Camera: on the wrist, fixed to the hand. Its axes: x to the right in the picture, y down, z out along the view.
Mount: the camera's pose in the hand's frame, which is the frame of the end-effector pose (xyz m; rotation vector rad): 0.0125 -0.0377 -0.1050 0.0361 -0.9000 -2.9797
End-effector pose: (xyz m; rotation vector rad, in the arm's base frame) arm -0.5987 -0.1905 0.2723 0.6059 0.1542 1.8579
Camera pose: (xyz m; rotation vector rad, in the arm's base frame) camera -0.6201 -0.1459 0.1715 0.3789 0.2050 -1.2907
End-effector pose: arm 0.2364 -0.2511 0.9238 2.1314 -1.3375 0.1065
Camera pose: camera 0.2998 -0.1935 0.9963 -1.4984 -1.9827 1.5254
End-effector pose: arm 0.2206 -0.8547 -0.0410 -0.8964 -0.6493 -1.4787
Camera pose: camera 0.1673 -0.9439 -0.0835 -0.1914 1.2493 1.0581
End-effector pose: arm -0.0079 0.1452 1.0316 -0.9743 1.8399 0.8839
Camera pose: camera -0.0160 0.0355 1.0539 -1.4200 -1.1340 -0.7027
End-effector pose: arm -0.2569 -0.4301 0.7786 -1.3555 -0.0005 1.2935
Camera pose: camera -0.1592 -0.4831 0.7629 0.3779 -1.7124 -0.9252
